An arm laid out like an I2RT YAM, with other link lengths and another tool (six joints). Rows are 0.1 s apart.
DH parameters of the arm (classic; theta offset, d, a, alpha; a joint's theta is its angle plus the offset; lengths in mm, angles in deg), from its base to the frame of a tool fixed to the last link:
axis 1: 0 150.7 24.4 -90
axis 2: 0 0 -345.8 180
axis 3: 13.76 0 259.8 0
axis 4: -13.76 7.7 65.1 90
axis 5: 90 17.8 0 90
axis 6: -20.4 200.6 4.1 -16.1
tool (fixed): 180 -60 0 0
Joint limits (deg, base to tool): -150..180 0..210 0..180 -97..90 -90..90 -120..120
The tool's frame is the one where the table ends.
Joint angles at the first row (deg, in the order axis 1, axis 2, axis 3, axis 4, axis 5, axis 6):
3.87, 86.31, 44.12, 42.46, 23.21, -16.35
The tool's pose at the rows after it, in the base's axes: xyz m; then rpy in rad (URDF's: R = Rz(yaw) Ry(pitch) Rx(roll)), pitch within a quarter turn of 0, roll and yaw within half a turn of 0:
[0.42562 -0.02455 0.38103 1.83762 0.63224 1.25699]
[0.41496 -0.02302 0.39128 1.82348 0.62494 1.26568]
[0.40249 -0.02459 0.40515 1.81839 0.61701 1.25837]
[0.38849 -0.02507 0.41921 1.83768 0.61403 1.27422]
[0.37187 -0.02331 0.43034 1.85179 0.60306 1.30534]
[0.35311 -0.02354 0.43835 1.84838 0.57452 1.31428]
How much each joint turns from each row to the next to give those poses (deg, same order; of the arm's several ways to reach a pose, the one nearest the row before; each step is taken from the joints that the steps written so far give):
0.08, -2.19, 0.18, -1.94, -1.76, 0.27
0.01, -2.64, -0.27, -1.67, -0.97, 0.17
-0.01, -3.16, 0.70, -3.59, 0.26, 0.35
0.01, -3.60, 1.58, -6.15, -0.26, 0.53
0.00, -3.78, 0.80, -5.28, -1.32, 0.88
0.00, -3.78, -0.35, -3.26, -0.61, 1.58

